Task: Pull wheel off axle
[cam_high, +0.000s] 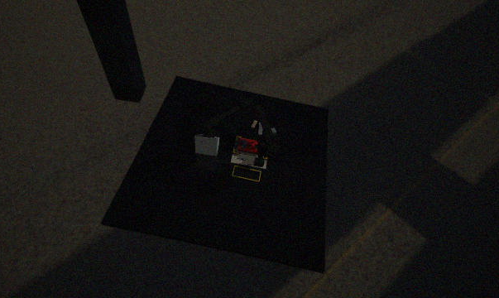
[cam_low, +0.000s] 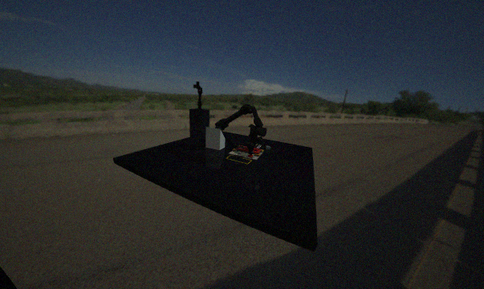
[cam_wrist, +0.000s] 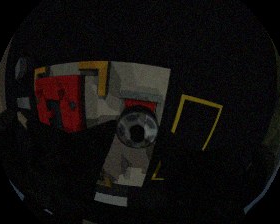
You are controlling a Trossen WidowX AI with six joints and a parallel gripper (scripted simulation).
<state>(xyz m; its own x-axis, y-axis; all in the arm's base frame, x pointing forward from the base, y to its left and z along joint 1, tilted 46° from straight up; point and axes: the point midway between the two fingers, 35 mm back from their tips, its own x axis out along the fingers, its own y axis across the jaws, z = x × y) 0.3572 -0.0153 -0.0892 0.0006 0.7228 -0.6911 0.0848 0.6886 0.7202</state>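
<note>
My gripper tip is now 10 cm to the right of the board, 5 cm past it and 3 cm above it.
</note>
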